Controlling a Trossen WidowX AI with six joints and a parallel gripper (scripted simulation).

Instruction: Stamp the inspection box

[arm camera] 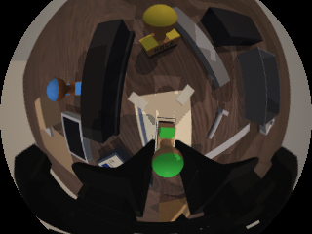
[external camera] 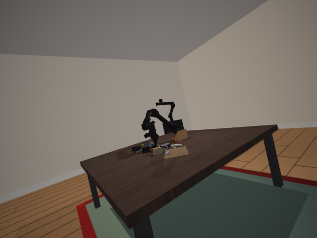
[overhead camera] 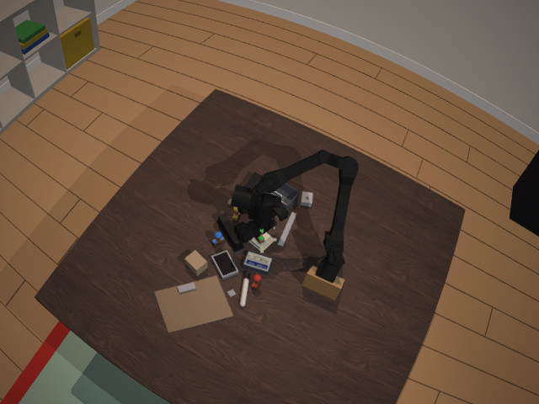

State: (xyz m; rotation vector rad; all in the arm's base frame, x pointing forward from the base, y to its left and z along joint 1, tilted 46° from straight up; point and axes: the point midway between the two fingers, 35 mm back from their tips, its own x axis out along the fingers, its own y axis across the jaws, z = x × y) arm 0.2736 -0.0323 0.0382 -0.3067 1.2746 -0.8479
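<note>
My gripper tip is right at the green-knobbed stamp. Also, from my gripper tip: cream card: 20 mm below; then black bar: 90 mm ahead, 40 mm to the left, 10 mm below; then blue-labelled box: 90 mm to the left, 50 mm behind, 10 mm below.
</note>
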